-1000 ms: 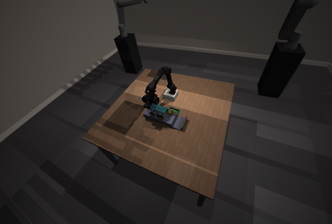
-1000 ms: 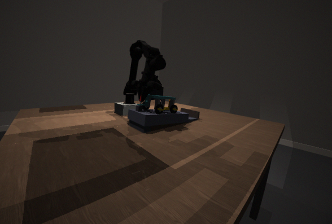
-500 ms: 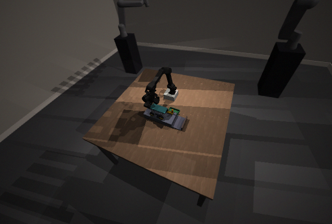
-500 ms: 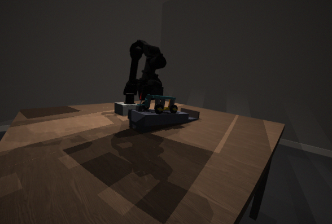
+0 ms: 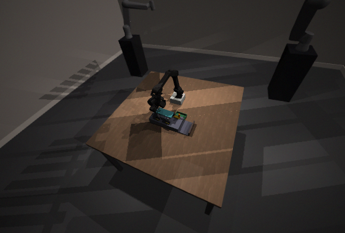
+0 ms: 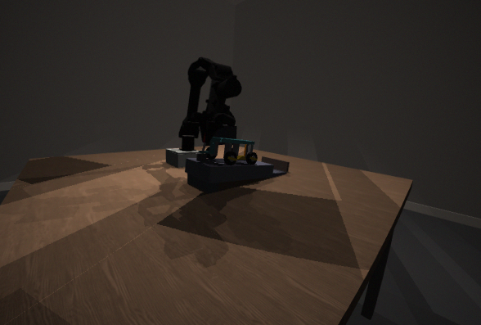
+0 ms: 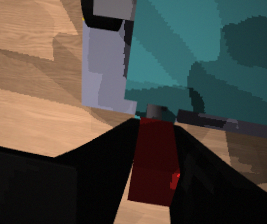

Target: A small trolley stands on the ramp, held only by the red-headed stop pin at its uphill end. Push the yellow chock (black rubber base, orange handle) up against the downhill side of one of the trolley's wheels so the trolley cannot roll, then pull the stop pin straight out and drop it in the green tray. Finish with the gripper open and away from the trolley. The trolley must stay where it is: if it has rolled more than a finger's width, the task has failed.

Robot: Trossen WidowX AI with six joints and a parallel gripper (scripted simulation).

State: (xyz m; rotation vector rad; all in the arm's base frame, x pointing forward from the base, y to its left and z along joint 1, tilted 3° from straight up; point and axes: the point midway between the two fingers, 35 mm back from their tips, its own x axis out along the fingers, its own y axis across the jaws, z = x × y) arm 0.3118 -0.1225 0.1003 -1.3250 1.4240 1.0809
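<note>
The yellow chock is 210 mm to the left of my gripper tip, 60 mm below it and 20 mm behind it. The rest, counted from my gripper tip: red-headed stop pin (right at my gripper tip); teal trolley (100 mm to the left, 40 mm below, 30 mm ahead); grey ramp (110 mm to the left, 100 mm below, 30 mm ahead).
</note>
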